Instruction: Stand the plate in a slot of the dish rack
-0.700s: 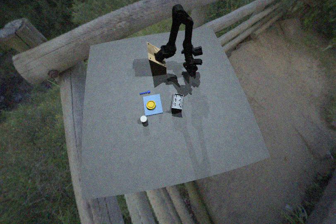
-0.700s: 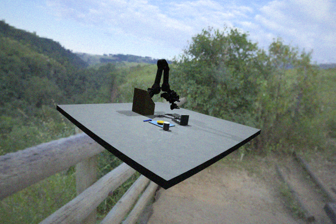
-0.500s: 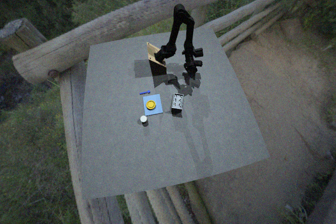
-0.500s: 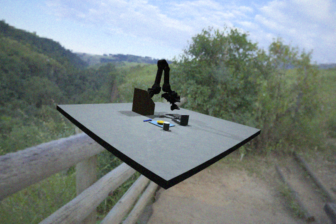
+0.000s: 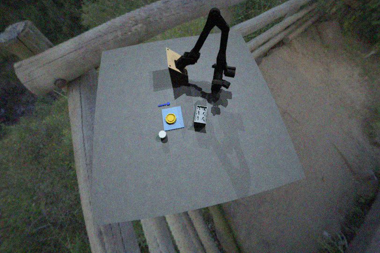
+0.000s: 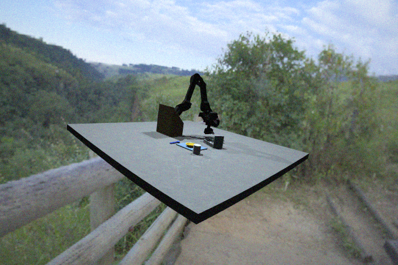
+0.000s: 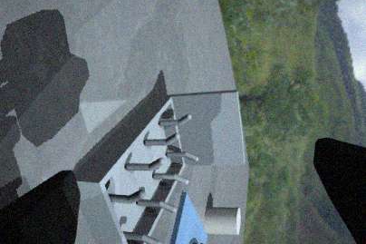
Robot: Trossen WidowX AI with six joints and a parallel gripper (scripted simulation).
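The yellow plate lies 290 mm to the right of my gripper tip, 70 mm below it and 40 mm ahead of it. The rest, counted from my gripper tip: blue spoon: 320 mm to the right, 80 mm below, 70 mm behind; then dish rack: 100 mm to the right, 60 mm below, 60 mm ahead; then light blue mat: 280 mm to the right, 90 mm below, 40 mm ahead.
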